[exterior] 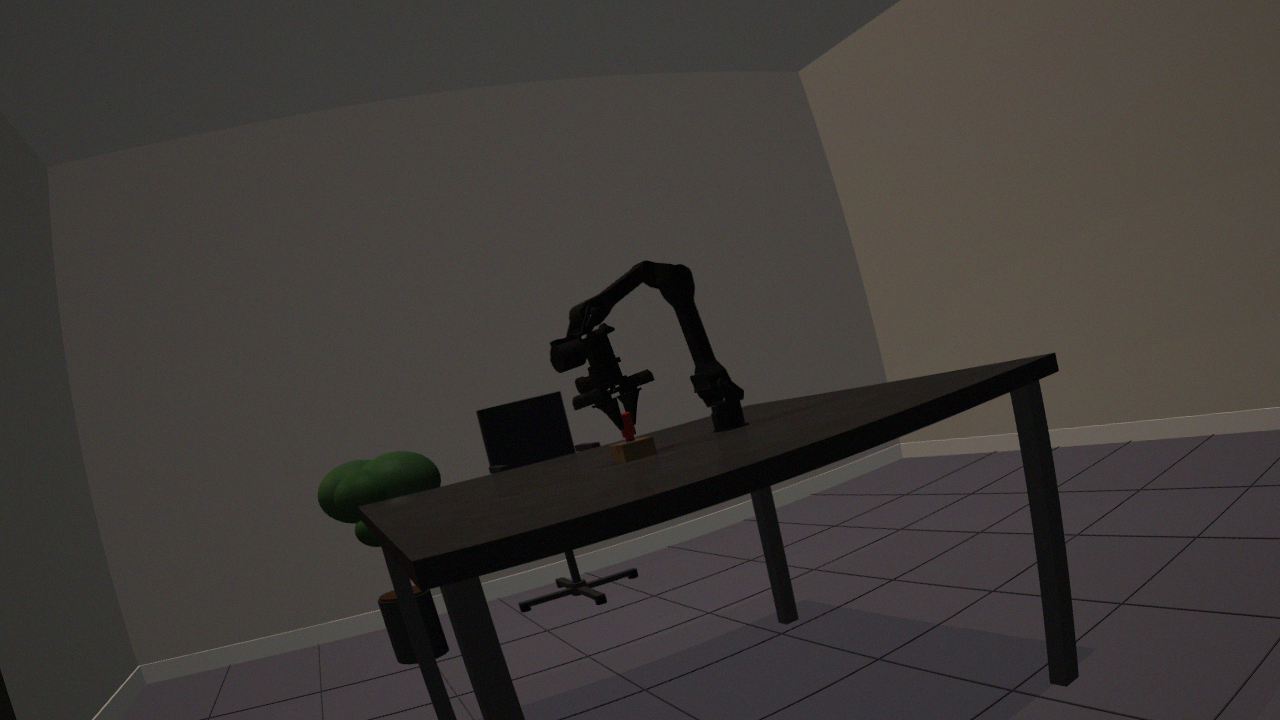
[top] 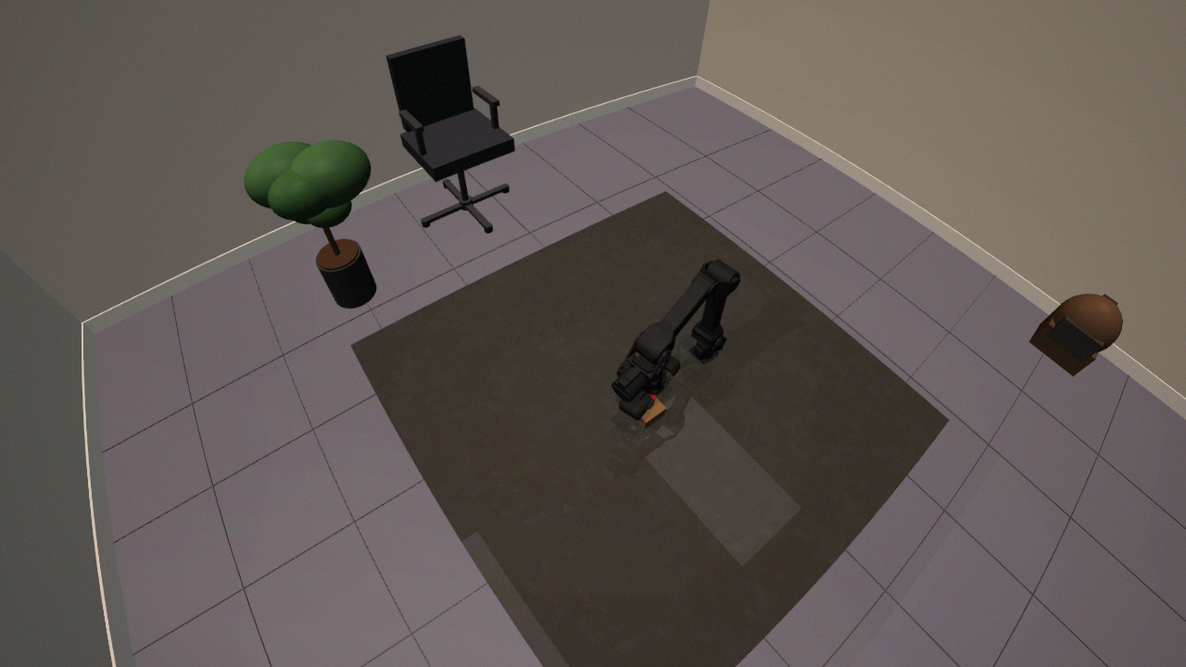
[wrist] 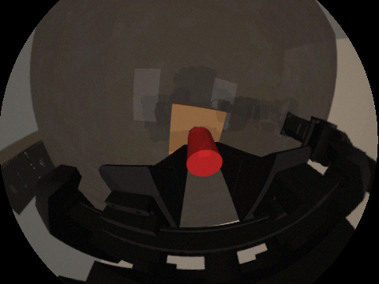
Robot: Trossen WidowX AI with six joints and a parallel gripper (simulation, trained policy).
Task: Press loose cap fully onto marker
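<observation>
The red cap is 10 mm above my gripper tip. From my gripper tip the other things lie so: tan holder block (50 mm below).
</observation>
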